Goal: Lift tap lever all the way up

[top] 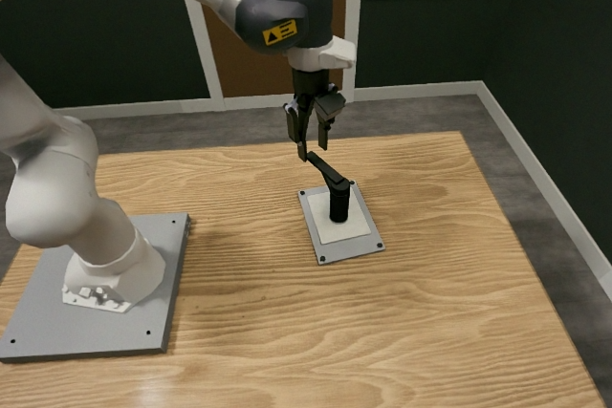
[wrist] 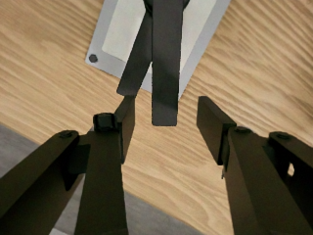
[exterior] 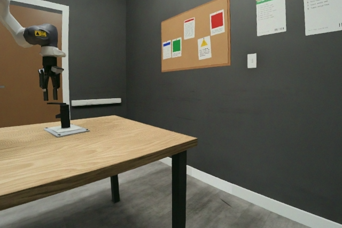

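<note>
The lever is 2 cm ahead of my hand, 3 cm to the right of it and 5 cm below it. The rest, counted from my hand: tap 4 cm ahead, 6 cm to the right, 9 cm below.
</note>
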